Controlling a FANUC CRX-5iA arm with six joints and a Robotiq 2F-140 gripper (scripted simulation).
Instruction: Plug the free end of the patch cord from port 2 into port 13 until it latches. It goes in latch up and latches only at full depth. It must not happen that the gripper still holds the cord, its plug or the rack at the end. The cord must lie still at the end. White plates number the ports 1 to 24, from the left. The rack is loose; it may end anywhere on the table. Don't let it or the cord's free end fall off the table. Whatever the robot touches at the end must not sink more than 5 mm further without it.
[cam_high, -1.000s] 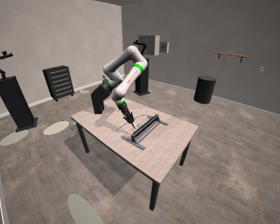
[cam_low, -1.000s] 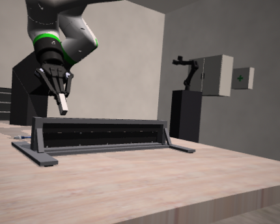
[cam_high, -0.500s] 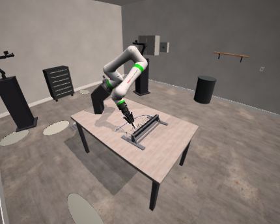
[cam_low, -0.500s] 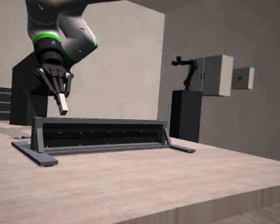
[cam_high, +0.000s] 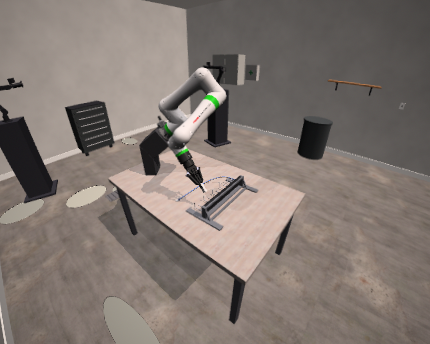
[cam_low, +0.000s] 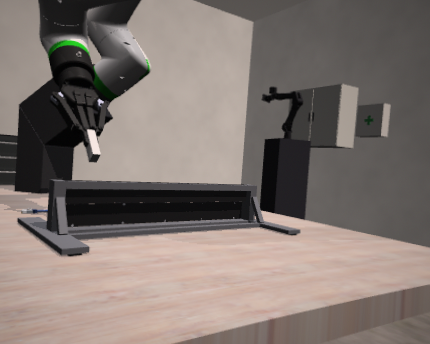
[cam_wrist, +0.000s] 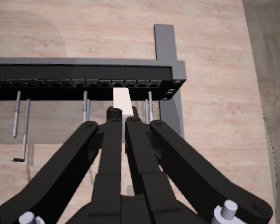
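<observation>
Now: hand 160 mm past the pale plug, 130 mm to the left of it and 160 mm above it.
</observation>
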